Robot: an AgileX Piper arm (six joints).
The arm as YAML. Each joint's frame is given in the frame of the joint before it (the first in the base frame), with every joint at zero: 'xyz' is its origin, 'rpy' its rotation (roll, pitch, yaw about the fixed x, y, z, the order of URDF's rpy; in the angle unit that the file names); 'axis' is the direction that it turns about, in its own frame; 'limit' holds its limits. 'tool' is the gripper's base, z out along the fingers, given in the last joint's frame.
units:
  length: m
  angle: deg
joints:
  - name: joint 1
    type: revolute
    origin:
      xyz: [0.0, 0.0, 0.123]
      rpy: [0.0, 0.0, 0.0]
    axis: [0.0, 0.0, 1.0]
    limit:
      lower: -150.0
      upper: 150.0
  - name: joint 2
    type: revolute
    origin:
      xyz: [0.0, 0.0, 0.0]
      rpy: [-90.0, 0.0, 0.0]
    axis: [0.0, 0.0, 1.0]
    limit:
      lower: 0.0
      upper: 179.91
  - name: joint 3
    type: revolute
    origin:
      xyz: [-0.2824, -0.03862, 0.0]
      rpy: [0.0, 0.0, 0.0]
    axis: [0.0, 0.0, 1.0]
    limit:
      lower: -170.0
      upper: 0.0
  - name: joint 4
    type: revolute
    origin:
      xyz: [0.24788, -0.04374, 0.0]
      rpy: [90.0, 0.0, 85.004]
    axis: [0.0, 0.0, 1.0]
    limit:
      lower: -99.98
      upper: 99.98
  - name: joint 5
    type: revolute
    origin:
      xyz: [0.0, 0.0, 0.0]
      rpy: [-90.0, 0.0, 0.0]
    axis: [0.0, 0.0, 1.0]
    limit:
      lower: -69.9
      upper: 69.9
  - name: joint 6
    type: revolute
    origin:
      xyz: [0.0, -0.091, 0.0]
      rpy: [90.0, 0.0, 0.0]
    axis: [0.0, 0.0, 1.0]
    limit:
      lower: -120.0
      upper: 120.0
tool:
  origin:
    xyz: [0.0, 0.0, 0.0]
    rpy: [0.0, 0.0, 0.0]
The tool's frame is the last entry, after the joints.
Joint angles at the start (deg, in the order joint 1, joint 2, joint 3, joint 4, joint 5, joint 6):
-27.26, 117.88, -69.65, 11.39, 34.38, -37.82
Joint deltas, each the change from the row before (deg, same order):
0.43, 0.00, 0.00, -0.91, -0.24, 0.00
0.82, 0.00, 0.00, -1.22, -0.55, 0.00
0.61, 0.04, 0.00, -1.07, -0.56, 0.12
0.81, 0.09, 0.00, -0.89, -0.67, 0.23
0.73, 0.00, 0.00, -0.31, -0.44, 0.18
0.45, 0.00, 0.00, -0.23, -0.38, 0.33
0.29, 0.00, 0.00, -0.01, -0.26, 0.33
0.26, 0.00, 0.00, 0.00, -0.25, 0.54
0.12, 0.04, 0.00, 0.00, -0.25, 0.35
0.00, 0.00, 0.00, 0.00, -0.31, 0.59
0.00, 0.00, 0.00, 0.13, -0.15, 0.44
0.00, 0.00, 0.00, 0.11, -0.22, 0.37
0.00, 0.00, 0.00, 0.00, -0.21, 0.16
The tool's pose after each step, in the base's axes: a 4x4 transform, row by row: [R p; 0 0 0 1], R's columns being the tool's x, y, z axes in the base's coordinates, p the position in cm. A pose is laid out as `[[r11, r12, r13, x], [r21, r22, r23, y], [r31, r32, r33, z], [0, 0, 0, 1]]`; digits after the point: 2 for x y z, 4 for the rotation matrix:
[[-0.9678, -0.0487, 0.2469, 34.72], [-0.0529, 0.9985, -0.0105, -16.52], [-0.2460, -0.0232, -0.9690, 11.06], [0, 0, 0, 1]]
[[-0.9657, -0.0763, 0.2483, 34.97], [-0.0844, 0.9962, -0.0221, -16.16], [-0.2457, -0.0423, -0.9684, 11.07], [0, 0, 0, 1]]
[[-0.9633, -0.0964, 0.2506, 35.16], [-0.1081, 0.9936, -0.0330, -15.91], [-0.2458, -0.0589, -0.9675, 11.05], [0, 0, 0, 1]]
[[-0.9599, -0.1158, 0.2552, 35.43], [-0.1306, 0.9905, -0.0420, -15.53], [-0.2480, -0.0737, -0.9660, 11.01], [0, 0, 0, 1]]
[[-0.9569, -0.1280, 0.2608, 35.67], [-0.1445, 0.9885, -0.0450, -15.14], [-0.2521, -0.0807, -0.9643, 11.02], [0, 0, 0, 1]]
[[-0.9550, -0.1320, 0.2658, 35.83], [-0.1498, 0.9875, -0.0480, -14.90], [-0.2561, -0.0856, -0.9628, 11.04], [0, 0, 0, 1]]
[[-0.9540, -0.1309, 0.2698, 35.94], [-0.1493, 0.9876, -0.0488, -14.74], [-0.2600, -0.0869, -0.9617, 11.05], [0, 0, 0, 1]]
[[-0.9536, -0.1257, 0.2737, 36.04], [-0.1445, 0.9883, -0.0496, -14.60], [-0.2642, -0.0869, -0.9605, 11.06], [0, 0, 0, 1]]
[[-0.9532, -0.1213, 0.2769, 36.11], [-0.1406, 0.9888, -0.0508, -14.54], [-0.2676, -0.0874, -0.9596, 11.04], [0, 0, 0, 1]]
[[-0.9532, -0.1106, 0.2814, 36.15], [-0.1306, 0.9900, -0.0533, -14.56], [-0.2727, -0.0876, -0.9581, 11.06], [0, 0, 0, 1]]
[[-0.9534, -0.1012, 0.2842, 36.17], [-0.1212, 0.9912, -0.0535, -14.56], [-0.2762, -0.0855, -0.9573, 11.06], [0, 0, 0, 1]]
[[-0.9531, -0.0931, 0.2878, 36.20], [-0.1133, 0.9921, -0.0545, -14.57], [-0.2805, -0.0845, -0.9561, 11.07], [0, 0, 0, 1]]
[[-0.9525, -0.0898, 0.2909, 36.23], [-0.1107, 0.9923, -0.0562, -14.59], [-0.2836, -0.0857, -0.9551, 11.08], [0, 0, 0, 1]]

